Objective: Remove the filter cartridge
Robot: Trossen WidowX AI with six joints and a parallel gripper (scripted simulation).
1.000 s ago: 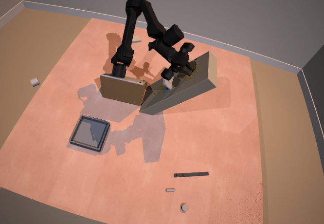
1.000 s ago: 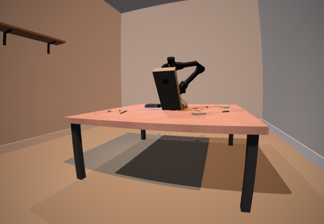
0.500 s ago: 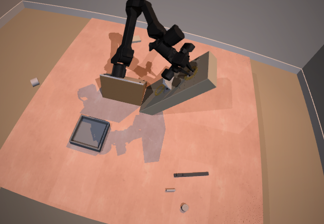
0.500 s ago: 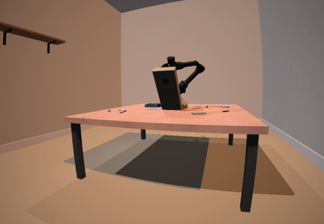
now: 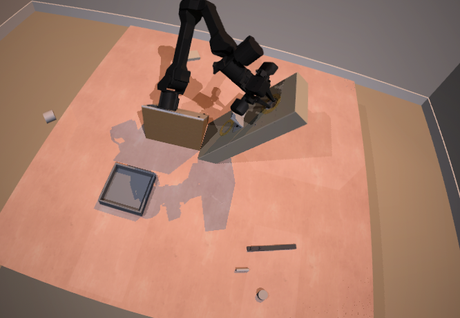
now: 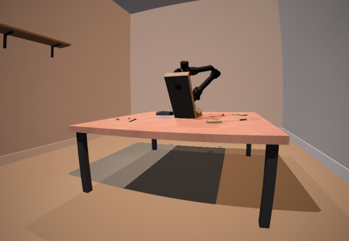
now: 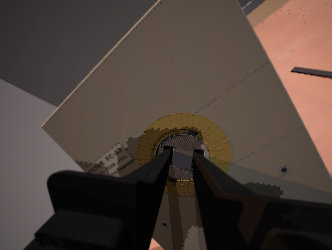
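Right now my gripper tip is 10 mm short of the round filter cartridge and 10 mm above it. The rest, counted from my gripper tip: small pin: 450 mm to the right, 280 mm below, 20 mm behind; dark-rimmed tray: 430 mm behind, 270 mm below, 230 mm to the right.
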